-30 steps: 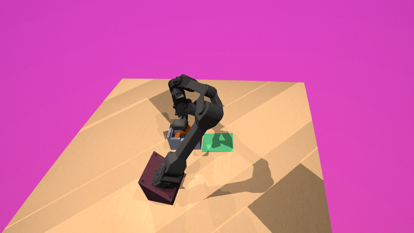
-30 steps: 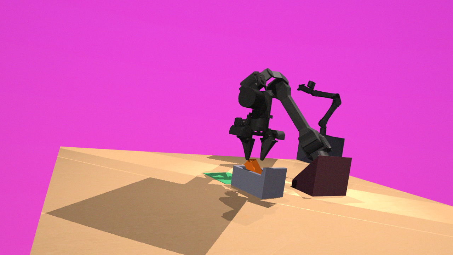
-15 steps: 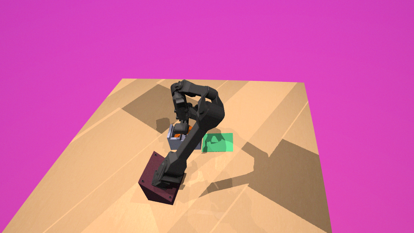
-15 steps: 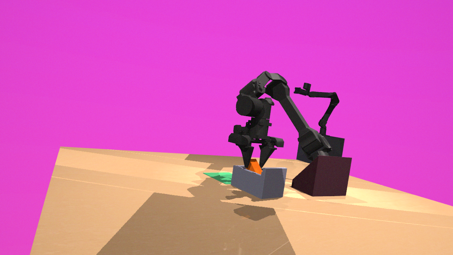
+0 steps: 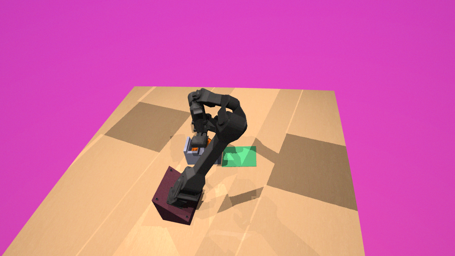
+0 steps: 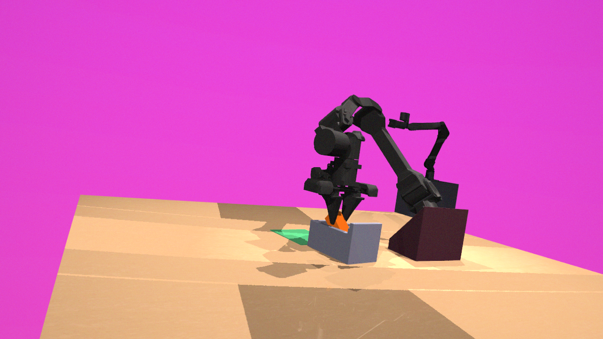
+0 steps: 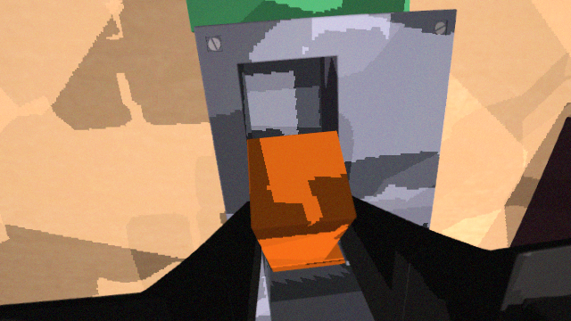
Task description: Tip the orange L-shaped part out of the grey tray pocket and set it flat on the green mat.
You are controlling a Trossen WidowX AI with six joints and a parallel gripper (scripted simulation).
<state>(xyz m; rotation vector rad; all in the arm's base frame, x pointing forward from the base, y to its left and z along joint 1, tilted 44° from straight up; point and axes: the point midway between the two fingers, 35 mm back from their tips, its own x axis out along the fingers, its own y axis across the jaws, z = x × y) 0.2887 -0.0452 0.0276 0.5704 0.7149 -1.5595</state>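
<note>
Now: gripper tip 1 cm past the green mat, 15 cm to the left of it and 8 cm above it. The rest, counted from my gripper tip: orange L-shaped part (2 cm behind, 3 cm to the left, 3 cm below).
</note>
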